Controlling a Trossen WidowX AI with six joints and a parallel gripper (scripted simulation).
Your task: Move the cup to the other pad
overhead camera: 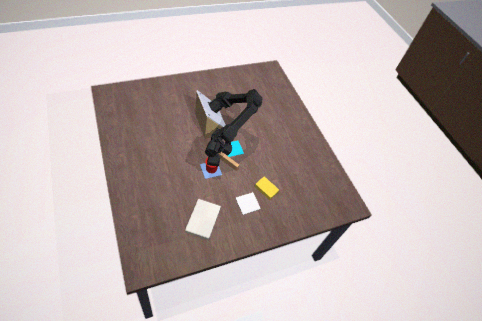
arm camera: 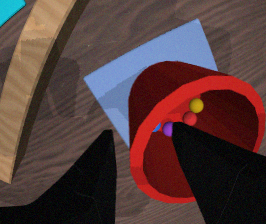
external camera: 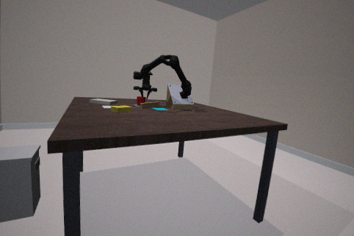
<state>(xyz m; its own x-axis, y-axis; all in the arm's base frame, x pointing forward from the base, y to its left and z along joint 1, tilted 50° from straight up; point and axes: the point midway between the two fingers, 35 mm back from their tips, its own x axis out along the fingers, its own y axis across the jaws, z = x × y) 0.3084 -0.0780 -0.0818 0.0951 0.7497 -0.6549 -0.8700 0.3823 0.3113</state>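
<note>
My gripper tip is 7 cm past the cyan pad, 16 cm to the right of it and 7 cm above it. From my gripper tip the other things lie so: white pad 28 cm ahead, 8 cm to the left, 5 cm below; then wooden bar 2 cm behind, 7 cm to the left, 5 cm below; then yellow block 24 cm ahead, 21 cm to the left, 4 cm below.
</note>
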